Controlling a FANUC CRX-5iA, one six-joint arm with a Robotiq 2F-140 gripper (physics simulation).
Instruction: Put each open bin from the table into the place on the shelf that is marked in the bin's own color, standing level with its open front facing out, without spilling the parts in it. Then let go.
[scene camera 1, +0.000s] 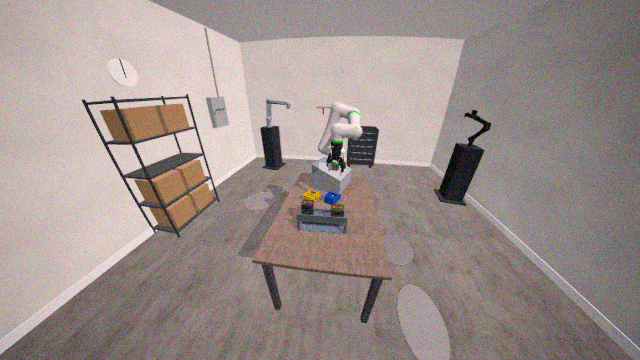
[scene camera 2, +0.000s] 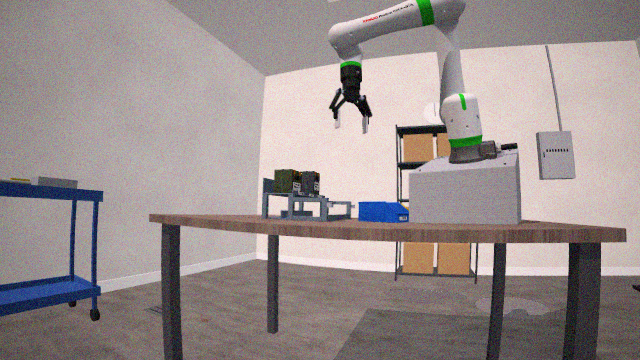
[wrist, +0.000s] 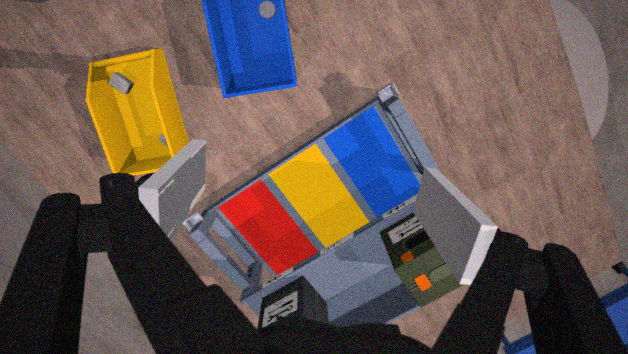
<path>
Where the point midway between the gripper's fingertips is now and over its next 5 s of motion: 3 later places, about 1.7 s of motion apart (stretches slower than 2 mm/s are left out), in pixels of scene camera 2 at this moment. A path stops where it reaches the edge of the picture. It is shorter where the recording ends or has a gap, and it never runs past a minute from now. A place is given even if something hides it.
The gripper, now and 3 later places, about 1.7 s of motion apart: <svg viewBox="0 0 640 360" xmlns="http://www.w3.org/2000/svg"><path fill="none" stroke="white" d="M351 130L399 150L395 151L396 202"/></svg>
</path>
